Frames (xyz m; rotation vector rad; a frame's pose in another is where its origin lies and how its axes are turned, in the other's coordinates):
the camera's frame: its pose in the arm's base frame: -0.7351 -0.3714 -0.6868 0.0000 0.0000 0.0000
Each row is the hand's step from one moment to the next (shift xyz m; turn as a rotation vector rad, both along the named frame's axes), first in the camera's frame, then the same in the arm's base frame.
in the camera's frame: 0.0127 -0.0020 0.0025 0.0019 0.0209 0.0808
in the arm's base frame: 0.0127 -0.0020 0.0025 0.0019 0.0209 0.0808
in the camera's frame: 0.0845 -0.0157 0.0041 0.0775 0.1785 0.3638
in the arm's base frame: 0.0845 -0.0157 0.0041 0.0775 0.1785 0.3638
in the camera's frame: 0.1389 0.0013 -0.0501 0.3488 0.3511 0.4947
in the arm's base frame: 0.1389 0.0013 -0.0501 0.3488 0.3511 0.4947
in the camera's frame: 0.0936 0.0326 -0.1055 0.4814 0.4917 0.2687
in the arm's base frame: 0.0936 0.0326 -0.1055 0.4814 0.4917 0.2687
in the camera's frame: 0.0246 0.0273 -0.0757 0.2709 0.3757 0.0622
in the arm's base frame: 0.0246 0.0273 -0.0757 0.2709 0.3757 0.0622
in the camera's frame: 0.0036 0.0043 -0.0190 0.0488 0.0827 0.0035
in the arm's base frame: 0.0036 0.0043 -0.0190 0.0488 0.0827 0.0035
